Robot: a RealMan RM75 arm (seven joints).
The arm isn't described. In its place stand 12 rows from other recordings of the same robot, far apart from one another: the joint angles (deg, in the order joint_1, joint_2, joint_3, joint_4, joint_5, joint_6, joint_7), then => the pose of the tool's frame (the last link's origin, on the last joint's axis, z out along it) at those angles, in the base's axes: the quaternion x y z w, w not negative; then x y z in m.
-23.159 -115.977 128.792 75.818 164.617 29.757 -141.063 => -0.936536 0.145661 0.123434 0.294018 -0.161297 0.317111 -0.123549
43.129 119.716 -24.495 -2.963 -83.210 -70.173 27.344 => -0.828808 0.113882 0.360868 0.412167 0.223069 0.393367 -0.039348
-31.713 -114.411 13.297 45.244 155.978 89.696 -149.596 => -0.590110 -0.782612 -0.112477 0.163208 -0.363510 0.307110 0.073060
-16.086 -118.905 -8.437 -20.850 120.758 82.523 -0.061 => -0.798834 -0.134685 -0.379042 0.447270 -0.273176 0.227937 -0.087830
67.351 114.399 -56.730 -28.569 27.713 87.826 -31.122 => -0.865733 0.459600 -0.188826 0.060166 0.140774 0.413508 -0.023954
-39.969 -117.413 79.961 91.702 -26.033 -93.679 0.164 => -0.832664 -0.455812 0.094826 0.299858 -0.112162 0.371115 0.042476
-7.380 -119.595 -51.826 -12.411 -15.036 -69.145 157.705 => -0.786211 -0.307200 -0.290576 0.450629 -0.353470 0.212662 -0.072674
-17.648 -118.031 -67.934 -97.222 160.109 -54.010 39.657 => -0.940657 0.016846 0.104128 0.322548 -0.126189 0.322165 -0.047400
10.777 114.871 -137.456 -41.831 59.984 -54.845 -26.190 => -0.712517 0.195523 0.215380 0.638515 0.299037 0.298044 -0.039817
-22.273 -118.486 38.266 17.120 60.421 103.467 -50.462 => -0.704067 -0.114276 -0.584812 0.386297 -0.272497 0.293920 0.062817
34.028 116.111 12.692 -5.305 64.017 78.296 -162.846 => -0.800615 0.065137 0.307370 0.510192 0.294115 0.358241 0.010987
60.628 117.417 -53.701 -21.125 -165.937 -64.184 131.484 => -0.894771 0.341161 -0.236102 0.165075 0.230770 0.416805 -0.047903
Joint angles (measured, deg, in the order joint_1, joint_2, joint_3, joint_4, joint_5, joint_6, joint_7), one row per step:
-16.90, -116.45, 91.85, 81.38, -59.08, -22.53, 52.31
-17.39, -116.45, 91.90, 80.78, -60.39, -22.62, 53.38
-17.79, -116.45, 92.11, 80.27, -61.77, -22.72, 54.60
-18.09, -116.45, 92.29, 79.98, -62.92, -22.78, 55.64
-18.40, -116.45, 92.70, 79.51, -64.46, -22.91, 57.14
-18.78, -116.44, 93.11, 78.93, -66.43, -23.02, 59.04
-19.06, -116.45, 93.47, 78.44, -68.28, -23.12, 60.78
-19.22, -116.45, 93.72, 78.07, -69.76, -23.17, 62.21
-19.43, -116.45, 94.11, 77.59, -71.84, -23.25, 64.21
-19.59, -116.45, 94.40, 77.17, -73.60, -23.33, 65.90
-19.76, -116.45, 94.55, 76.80, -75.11, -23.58, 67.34
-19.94, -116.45, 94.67, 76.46, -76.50, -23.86, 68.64
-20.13, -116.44, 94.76, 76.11, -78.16, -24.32, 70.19
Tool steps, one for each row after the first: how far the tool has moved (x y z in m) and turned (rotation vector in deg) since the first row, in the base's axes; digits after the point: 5 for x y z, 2 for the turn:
0.00147, 0.00112, -0.00209, -0.47, -0.22, -0.34
0.00322, 0.00163, -0.00477, -1.04, -0.36, -0.82
0.00521, 0.00194, -0.00660, -1.42, -0.47, -1.31
0.00712, 0.00172, -0.01021, -2.14, -0.47, -1.94
0.00931, 0.00164, -0.01393, -2.87, -0.52, -2.69
0.01114, 0.00134, -0.01717, -3.50, -0.65, -3.34
0.01218, 0.00104, -0.01936, -3.91, -0.74, -3.82
0.01381, 0.00047, -0.02249, -4.49, -0.88, -4.52
0.01492, 0.00000, -0.02493, -4.94, -1.01, -5.06
0.01588, -0.00036, -0.02687, -5.41, -1.14, -5.54
0.01693, -0.00066, -0.02862, -5.87, -1.28, -5.99
0.01823, -0.00116, -0.03046, -6.44, -1.48, -6.58

